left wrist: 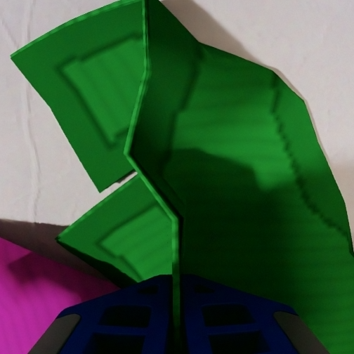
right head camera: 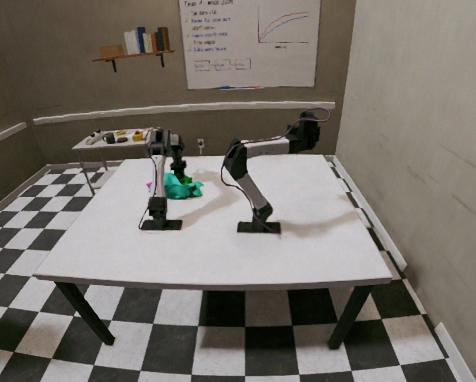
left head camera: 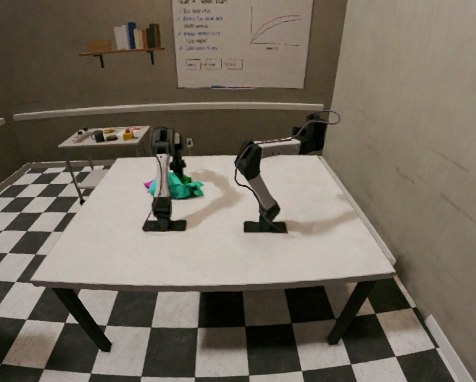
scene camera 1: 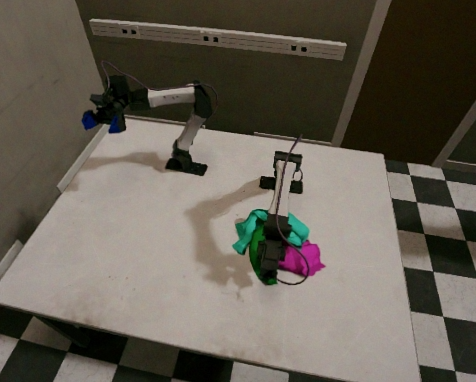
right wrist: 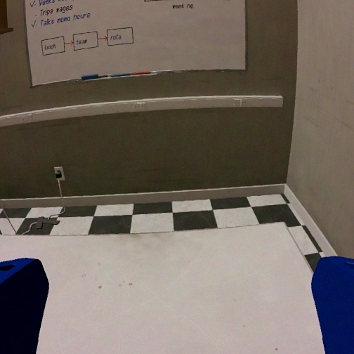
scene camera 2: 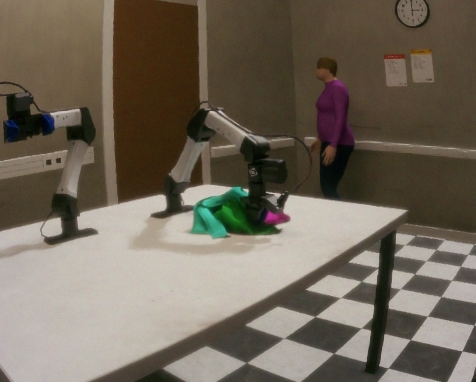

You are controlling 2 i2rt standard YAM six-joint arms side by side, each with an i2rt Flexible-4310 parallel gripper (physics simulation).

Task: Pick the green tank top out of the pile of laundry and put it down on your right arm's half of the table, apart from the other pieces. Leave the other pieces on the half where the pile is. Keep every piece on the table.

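Observation:
The green tank top [scene camera 1: 257,255] [scene camera 2: 237,217] [left wrist: 225,200] lies in the pile on the table. In the left wrist view a ridge of it runs up between the blue fingers of my left gripper [left wrist: 177,305], which is shut on it, low at the pile. A teal piece [left head camera: 182,189] [right head camera: 182,188] [scene camera 1: 245,231] [scene camera 2: 207,215] lies against the green one. A magenta piece [scene camera 1: 305,259] [scene camera 2: 278,218] [left wrist: 40,295] lies on its other side, beside the left gripper. My right gripper [scene camera 1: 103,123] [scene camera 2: 29,127] [right wrist: 180,278] is open and empty, high above the table's far left in scene camera 1.
The white table [left head camera: 215,260] [right head camera: 215,260] [scene camera 1: 150,300] [scene camera 2: 165,295] bears both arm bases. A wall stands close beside the right arm's side. A side table [left head camera: 107,142] with small items stands beyond the table, and a person [scene camera 2: 334,120] stands behind it in scene camera 2.

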